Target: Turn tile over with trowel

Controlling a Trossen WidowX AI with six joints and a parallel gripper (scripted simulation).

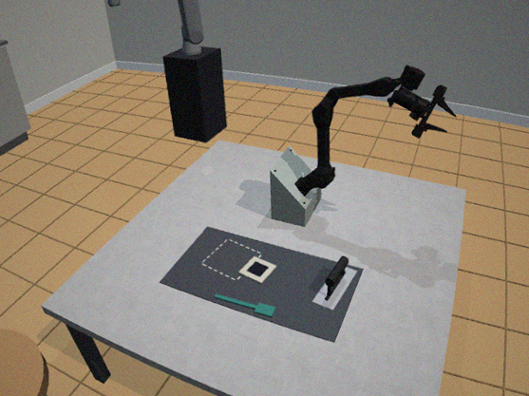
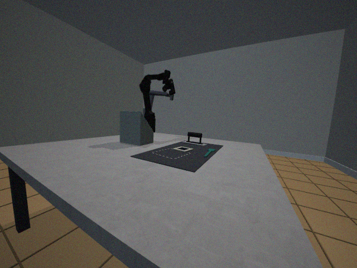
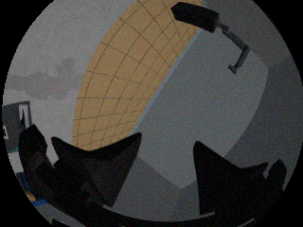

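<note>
My gripper tip is 45 cm above the black-handled tool, 40 cm short of it and 24 cm to the left of it. Round my gripper tip: green flat tool 58 cm ahead, 49 cm below, 46 cm to the right; then tile 52 cm to the right, 49 cm below, 42 cm ahead; then dark mat 51 cm below, 49 cm to the right, 44 cm ahead.
</note>
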